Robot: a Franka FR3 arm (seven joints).
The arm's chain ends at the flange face. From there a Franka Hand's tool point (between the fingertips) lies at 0.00 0.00 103.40 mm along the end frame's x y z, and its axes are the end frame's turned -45 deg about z.
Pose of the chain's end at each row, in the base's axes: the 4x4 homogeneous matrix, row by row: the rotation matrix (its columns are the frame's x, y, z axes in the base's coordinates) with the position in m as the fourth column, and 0 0 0 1 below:
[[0.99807 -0.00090 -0.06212 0.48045], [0.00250 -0.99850 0.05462 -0.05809], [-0.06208 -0.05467 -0.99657 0.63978], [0 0 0 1]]
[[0.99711 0.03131 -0.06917 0.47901], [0.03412 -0.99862 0.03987 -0.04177], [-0.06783 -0.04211 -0.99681 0.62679], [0 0 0 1]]
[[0.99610 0.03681 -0.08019 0.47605], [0.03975 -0.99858 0.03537 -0.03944], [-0.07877 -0.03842 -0.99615 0.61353], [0 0 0 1]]
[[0.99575 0.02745 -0.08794 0.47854], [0.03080 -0.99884 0.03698 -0.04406], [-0.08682 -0.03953 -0.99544 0.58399], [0 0 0 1]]
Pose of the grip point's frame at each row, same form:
[[0.70638 0.70511 -0.06212 0.47403], [0.70781 -0.70428 0.05462 -0.05244], [-0.00524 -0.08255 -0.99657 0.53673], [0 0 0 1]]
[[0.68292 0.72720 -0.06917 0.47186], [0.73026 -0.68200 0.03987 -0.03765], [-0.01819 -0.07774 -0.99681 0.52372], [0 0 0 1]]
[[0.67832 0.73038 -0.08019 0.46776], [0.73421 -0.67800 0.03537 -0.03578], [-0.02853 -0.08287 -0.99615 0.51053], [0 0 0 1]]
[[0.68469 0.72351 -0.08794 0.46945], [0.72807 -0.68451 0.03698 -0.04024], [-0.03344 -0.08934 -0.99544 0.48106], [0 0 0 1]]

